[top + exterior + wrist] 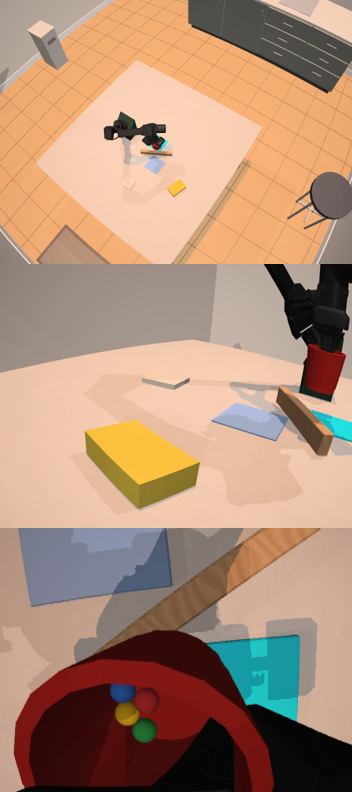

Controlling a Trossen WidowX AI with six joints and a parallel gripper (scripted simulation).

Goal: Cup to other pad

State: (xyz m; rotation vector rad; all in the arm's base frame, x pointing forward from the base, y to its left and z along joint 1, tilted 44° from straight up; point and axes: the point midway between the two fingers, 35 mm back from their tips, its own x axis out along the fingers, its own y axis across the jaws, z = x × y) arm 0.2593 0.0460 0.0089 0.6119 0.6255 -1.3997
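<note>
My gripper tip is now 12 cm above the cyan pad, 5 cm to the right of it and 1 cm past it. The rest, counted from my gripper tip: yellow block (32 cm ahead, 14 cm to the right, 9 cm below); then red cup (3 cm ahead); then wooden bar (10 cm below, 4 cm ahead, 2 cm to the right).
</note>
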